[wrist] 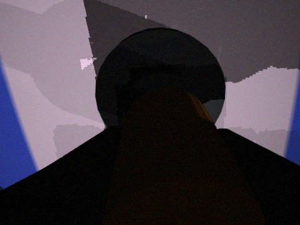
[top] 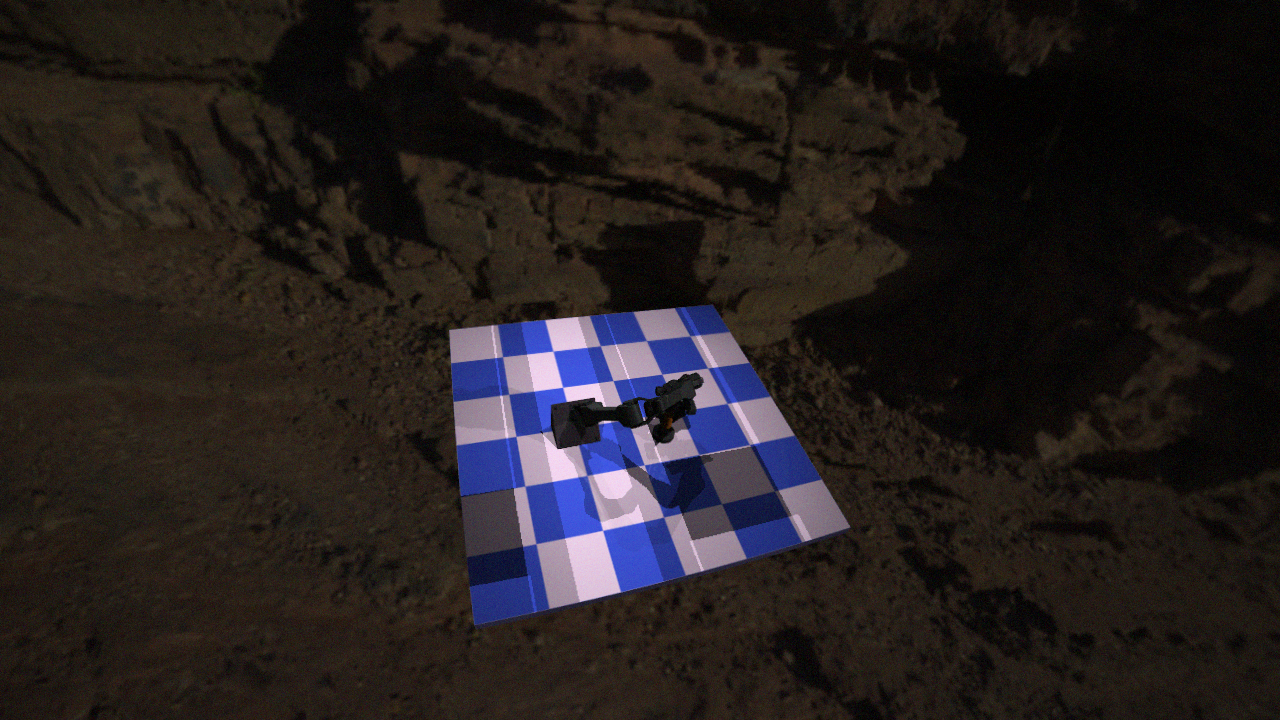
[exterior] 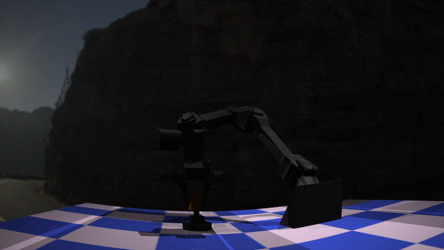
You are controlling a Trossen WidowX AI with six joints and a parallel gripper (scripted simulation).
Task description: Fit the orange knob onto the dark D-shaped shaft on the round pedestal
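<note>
Now: gripper tip 2 cm below the orange knob. The rest, counted from my gripper tip: pedestal (4 cm below).
</note>
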